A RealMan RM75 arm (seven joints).
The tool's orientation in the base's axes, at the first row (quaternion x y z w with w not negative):
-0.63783, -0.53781, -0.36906, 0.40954
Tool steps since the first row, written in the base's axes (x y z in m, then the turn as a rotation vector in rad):
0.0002, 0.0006, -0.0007, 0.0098, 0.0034, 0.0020
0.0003, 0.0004, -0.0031, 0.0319, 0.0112, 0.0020
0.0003, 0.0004, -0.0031, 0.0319, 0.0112, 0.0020
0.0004, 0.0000, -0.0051, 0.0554, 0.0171, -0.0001
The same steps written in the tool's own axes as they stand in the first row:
-0.0004, 0.0002, 0.0008, 0.0046, 0.0091, 0.0026
-0.0026, 0.0007, 0.0016, 0.0109, 0.0303, 0.0105
-0.0026, 0.0007, 0.0016, 0.0109, 0.0303, 0.0105
-0.0046, 0.0010, 0.0020, 0.0147, 0.0533, 0.0174

